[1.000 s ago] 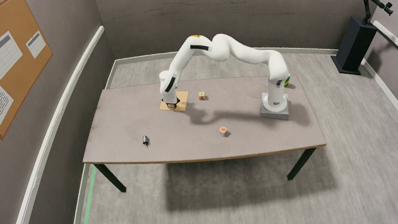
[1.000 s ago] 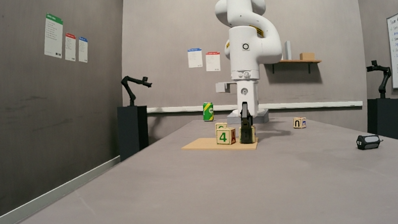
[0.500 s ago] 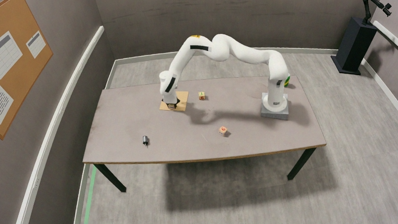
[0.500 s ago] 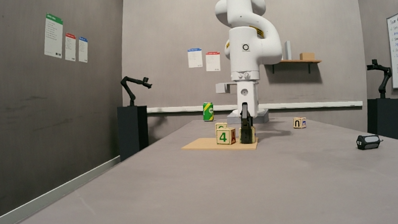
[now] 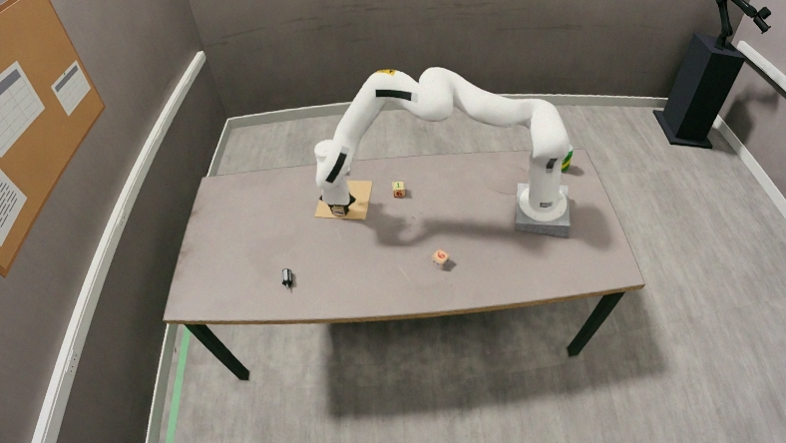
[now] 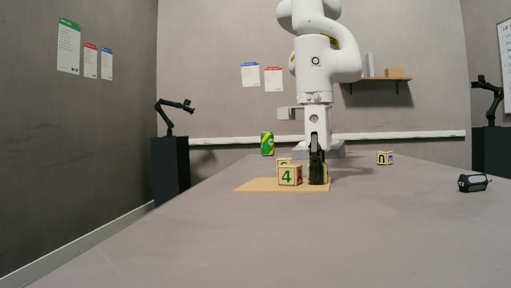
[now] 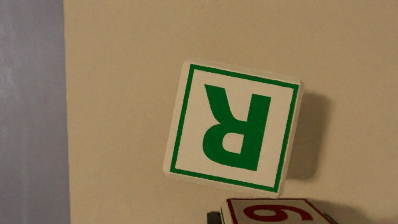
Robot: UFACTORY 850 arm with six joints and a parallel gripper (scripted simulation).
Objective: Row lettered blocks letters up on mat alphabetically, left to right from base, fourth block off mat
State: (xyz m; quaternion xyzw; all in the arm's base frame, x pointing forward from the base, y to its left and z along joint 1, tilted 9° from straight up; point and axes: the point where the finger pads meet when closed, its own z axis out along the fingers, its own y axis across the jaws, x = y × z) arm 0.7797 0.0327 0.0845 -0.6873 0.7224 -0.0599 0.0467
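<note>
My gripper is now 70 mm to the left of the tan mat and 20 mm above it. Also, from my hand: green can: 920 mm behind, 300 mm to the right, 40 mm above; then black device: 140 mm ahead, 330 mm to the left, 10 mm below.
</note>
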